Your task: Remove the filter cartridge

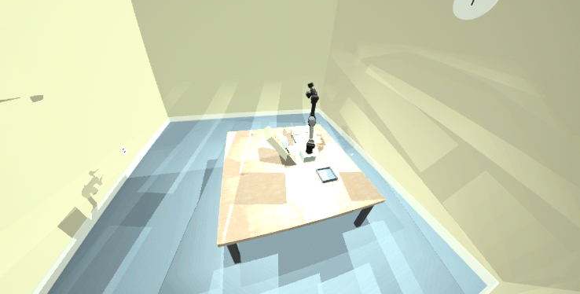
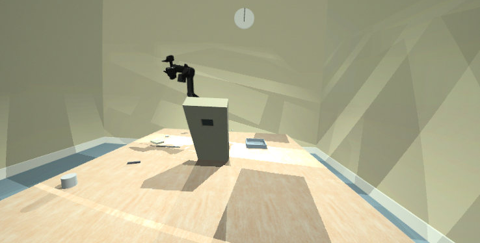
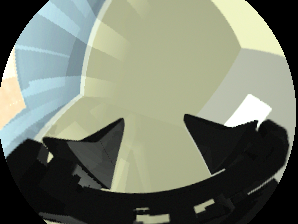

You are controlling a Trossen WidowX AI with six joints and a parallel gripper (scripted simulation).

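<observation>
My gripper tip is now 590 mm short of the round filter cartridge, 420 mm to the right of it and 320 mm above it. From my gripper tip the other things lie so: flat block 590 mm below, 140 mm ahead, 10 mm to the left; tray 760 mm to the left, 590 mm below, 210 mm ahead; dark bar 590 mm below, 480 mm ahead, 20 mm to the left.
</observation>
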